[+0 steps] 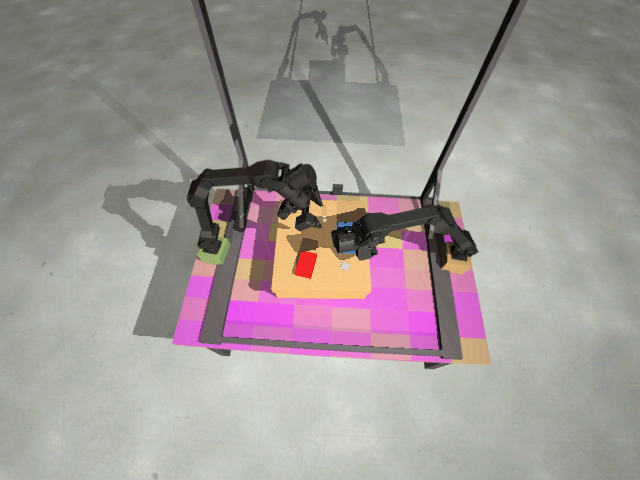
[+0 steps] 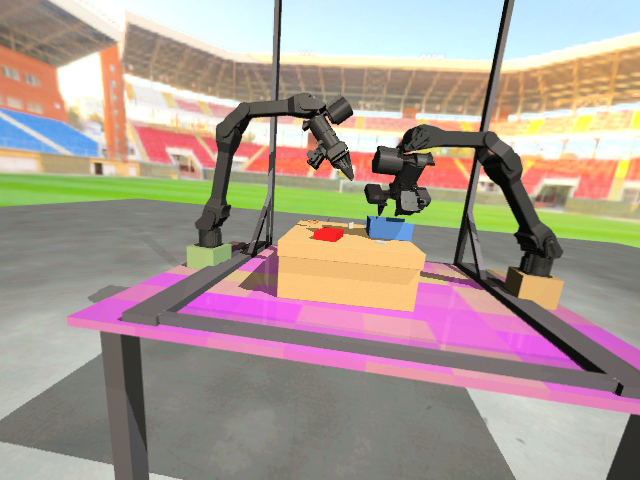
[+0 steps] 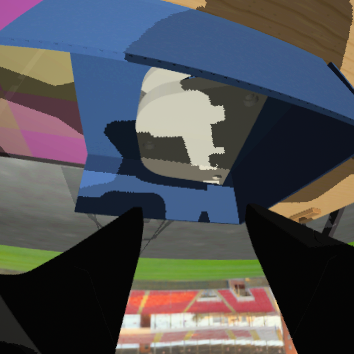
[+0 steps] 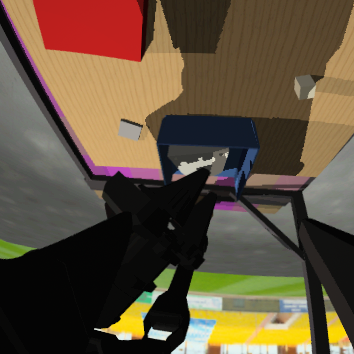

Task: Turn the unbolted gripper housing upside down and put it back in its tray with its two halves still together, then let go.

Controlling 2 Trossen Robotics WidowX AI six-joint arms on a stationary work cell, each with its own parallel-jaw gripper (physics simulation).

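Frame: origin at the left arm's base, x ahead, y left, z up, level; centimetres.
Seen in the pictures: left gripper, fingertip midpoint: [image 1: 352, 231] [image 2: 387, 215] [image 3: 194, 213] [image 4: 210, 182]; right gripper, fingertip midpoint: [image 1: 321, 216] [image 2: 352, 179] [image 4: 217, 223]; left arm's base at its link origin: [image 1: 459, 253] [image 2: 534, 273]; right arm's base at its link origin: [image 1: 212, 246] [image 2: 209, 245].
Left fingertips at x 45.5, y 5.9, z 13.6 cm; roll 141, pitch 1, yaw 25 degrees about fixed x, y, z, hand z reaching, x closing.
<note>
Pixels of each thing's top centre, then the offset from my left fingertips to it. Level surfaces: height alone.
- blue tray at its top centre: [image 3: 187, 184] [image 4: 204, 176] [image 2: 388, 219] [image 1: 353, 234] dx -0.7, dy +0.7, dz -1.1 cm
- wooden block at its top centre: [image 3: 325, 141] [image 4: 210, 68] [image 2: 348, 232] [image 1: 321, 241] dx +11.1, dy +2.7, dz -6.5 cm
- pale grey gripper housing at its top centre: [image 3: 190, 149] [image 4: 199, 166] dx -0.7, dy +1.4, dz -2.7 cm
- red block at its top centre: [image 4: 86, 20] [image 2: 329, 230] [image 1: 306, 263] dx +14.9, dy +14.1, dz -4.5 cm
- pink table at its surface level: dz -22.6 cm
The blue tray [image 1: 345, 224] [image 2: 390, 229] [image 3: 105, 88] [image 4: 207, 130] stands near the back right of the wooden block [image 1: 328, 286] [image 2: 347, 276]. The pale grey gripper housing [image 3: 175, 130] [image 4: 194, 159] lies inside it, partly in shadow. My left gripper [image 1: 343, 238] [image 2: 391, 210] [image 3: 194, 213] hangs just above the tray, its fingers partly open with nothing between them. My right gripper [image 1: 296, 216] [image 2: 349, 173] is wide open and empty, raised over the block's back left part.
A red block [image 1: 306, 264] [image 2: 329, 233] [image 4: 91, 28] lies on the wooden block, left of the tray. Two small pale cubes [image 1: 345, 267] [image 4: 130, 129] [image 4: 305, 86] lie near the tray. The pink table [image 1: 318, 319] [image 2: 318, 314] carries a dark frame with tall posts.
</note>
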